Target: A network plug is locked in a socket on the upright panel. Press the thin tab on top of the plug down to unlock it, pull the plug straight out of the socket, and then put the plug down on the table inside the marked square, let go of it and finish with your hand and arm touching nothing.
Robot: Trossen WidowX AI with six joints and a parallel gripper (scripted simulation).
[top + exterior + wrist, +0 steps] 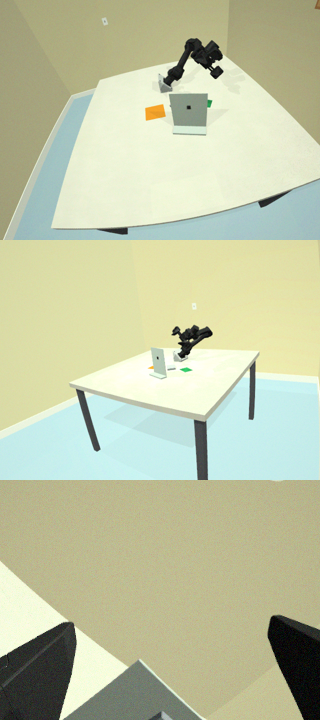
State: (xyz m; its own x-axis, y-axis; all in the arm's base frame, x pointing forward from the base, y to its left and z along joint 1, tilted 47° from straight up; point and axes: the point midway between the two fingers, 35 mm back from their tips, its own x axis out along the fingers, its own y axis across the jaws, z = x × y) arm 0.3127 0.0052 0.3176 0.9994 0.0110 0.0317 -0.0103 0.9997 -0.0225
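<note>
The network plug is 14 cm below my gripper tip, 12 cm to the right of it and 6 cm ahead of it. Also, from my gripper tip: orange square (32 cm to the right, 28 cm below, 8 cm behind); green square (28 cm below, 11 cm behind, 2 cm to the right); grey upright panel (18 cm below, 13 cm to the right, 8 cm ahead).
</note>
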